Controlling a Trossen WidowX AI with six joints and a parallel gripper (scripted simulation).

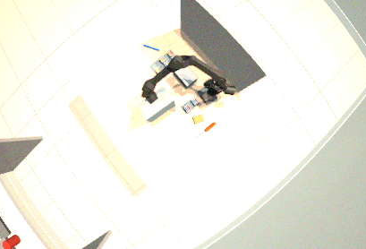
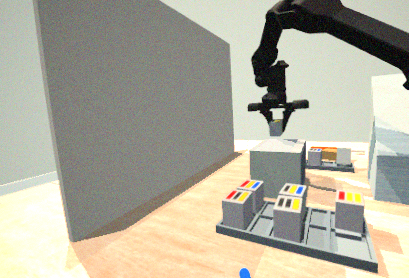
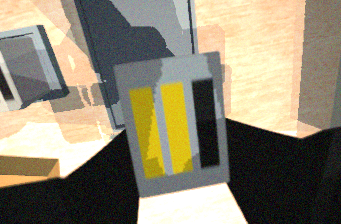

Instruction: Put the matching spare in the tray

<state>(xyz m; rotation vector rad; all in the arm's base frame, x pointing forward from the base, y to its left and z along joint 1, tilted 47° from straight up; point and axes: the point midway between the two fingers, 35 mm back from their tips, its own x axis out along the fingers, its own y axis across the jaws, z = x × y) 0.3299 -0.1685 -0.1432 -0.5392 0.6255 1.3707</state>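
Now: the flat grey tray 100 mm below my gripper tip, 20 mm to the left of it and 10 mm behind it. From my gripper tip the other things lie so: small rack (150 mm behind, 90 mm below, 40 mm to the left); yellow box (170 mm behind, 90 mm below, 70 mm to the right); grey mounted unit (240 mm to the left, 50 mm below, 40 mm behind).
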